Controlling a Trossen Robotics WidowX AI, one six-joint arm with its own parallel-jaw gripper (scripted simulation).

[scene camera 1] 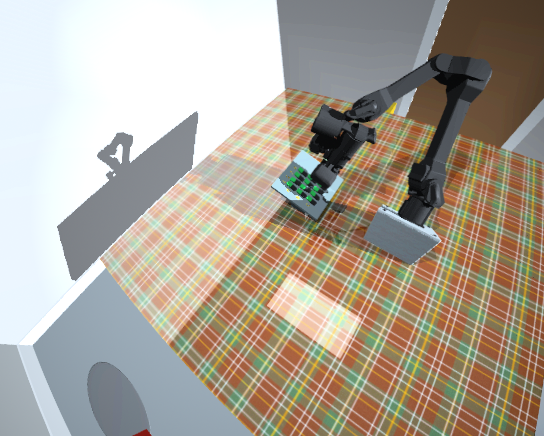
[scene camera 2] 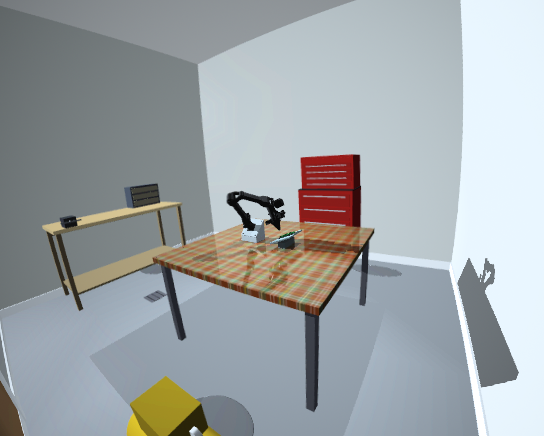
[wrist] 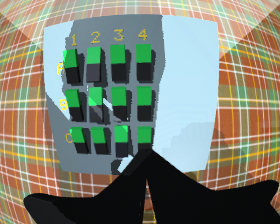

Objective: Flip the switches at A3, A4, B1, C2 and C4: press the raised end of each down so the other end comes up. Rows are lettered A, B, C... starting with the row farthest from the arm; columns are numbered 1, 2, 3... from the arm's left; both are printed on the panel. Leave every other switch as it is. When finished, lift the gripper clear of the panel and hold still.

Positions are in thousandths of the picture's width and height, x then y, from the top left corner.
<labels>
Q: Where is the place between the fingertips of my gripper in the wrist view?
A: At 520, 690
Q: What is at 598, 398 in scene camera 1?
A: My gripper.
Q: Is my gripper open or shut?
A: Shut.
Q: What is my gripper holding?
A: Nothing.
</labels>
